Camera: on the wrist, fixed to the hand. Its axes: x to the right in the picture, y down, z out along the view.
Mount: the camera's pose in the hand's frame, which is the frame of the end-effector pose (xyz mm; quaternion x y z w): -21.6 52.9 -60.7 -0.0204 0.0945 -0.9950 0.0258
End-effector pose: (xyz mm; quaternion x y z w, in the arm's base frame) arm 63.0 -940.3 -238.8 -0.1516 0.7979 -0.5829 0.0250
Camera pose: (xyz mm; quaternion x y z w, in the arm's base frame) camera 59.2 -863.9 -272.0 0.7432 0.1160 0.0380 0.6578
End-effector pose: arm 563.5 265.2 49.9 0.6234 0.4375 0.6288 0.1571
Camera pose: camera 529.7 197.6 85.1 -0.4818 0.6335 -0.0723 0.6010
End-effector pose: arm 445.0 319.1 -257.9 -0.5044 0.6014 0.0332 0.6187
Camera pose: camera 361.7 316.9 -257.9 0.6272 0.4286 0.6501 0.0181
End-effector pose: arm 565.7 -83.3 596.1 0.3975 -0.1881 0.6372 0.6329
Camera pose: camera 496.3 -59.2 556.7 0.1243 0.4375 -0.5796 0.6762
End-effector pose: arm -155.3 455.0 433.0 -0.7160 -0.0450 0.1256 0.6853
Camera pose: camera -167.2 388.0 384.8 0.0005 -0.6513 -0.7472 0.1323
